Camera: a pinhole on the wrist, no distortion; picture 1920 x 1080 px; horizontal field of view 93.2 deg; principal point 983.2 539.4 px. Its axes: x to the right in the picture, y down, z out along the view. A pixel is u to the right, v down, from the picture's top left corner.
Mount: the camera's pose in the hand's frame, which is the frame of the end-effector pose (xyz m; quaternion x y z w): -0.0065 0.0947 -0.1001 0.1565 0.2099 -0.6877 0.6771
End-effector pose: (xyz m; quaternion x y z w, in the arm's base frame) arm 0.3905 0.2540 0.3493 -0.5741 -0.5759 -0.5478 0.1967
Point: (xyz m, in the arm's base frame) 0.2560 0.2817 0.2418
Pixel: 1716 345
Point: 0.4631 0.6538 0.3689
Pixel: 738 816
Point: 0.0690 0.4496 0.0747
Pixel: 1681 389
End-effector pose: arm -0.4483 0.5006 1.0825 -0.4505 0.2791 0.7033 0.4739
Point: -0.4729 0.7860 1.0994
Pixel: 942 731
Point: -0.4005 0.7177 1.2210
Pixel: 1074 399
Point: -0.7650 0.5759 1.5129
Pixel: outside the picture
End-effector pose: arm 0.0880 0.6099 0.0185 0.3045 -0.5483 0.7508 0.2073
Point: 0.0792 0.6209 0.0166
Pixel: 1244 570
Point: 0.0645 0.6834 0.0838
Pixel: 1845 1047
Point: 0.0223 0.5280 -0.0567
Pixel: 221 488
